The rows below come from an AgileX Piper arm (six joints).
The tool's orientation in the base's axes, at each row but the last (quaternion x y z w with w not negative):
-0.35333 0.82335 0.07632 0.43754
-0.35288 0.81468 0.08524 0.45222
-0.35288 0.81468 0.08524 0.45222
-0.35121 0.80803 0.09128 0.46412
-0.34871 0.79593 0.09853 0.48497
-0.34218 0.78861 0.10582 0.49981
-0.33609 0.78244 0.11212 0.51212
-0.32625 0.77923 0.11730 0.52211
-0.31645 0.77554 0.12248 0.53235
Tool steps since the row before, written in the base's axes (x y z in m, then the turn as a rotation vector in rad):
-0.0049 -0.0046 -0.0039 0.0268 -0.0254 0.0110
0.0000 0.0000 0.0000 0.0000 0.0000 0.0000
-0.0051 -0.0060 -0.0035 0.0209 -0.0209 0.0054
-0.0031 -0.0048 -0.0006 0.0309 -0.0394 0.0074
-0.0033 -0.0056 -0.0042 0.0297 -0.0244 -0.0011
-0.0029 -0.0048 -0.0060 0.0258 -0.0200 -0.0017
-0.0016 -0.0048 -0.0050 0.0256 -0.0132 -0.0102
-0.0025 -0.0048 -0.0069 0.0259 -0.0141 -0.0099
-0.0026 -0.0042 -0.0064 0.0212 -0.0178 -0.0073
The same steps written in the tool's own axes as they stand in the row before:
0.0072 0.0005 -0.0029 -0.0053 -0.0382 0.0002
0.0000 0.0000 0.0000 0.0000 0.0000 0.0000
0.0075 -0.0005 -0.0042 -0.0010 -0.0300 0.0015
0.0038 -0.0014 -0.0041 0.0030 -0.0505 -0.0016
0.0070 -0.0012 -0.0030 0.0036 -0.0371 0.0094
0.0080 -0.0006 -0.0017 0.0033 -0.0312 0.0091
0.0068 -0.0017 -0.0014 0.0080 -0.0246 0.0163
0.0086 -0.0010 -0.0014 0.0080 -0.0255 0.0159
0.0079 -0.0007 -0.0016 0.0081 -0.0258 0.0094

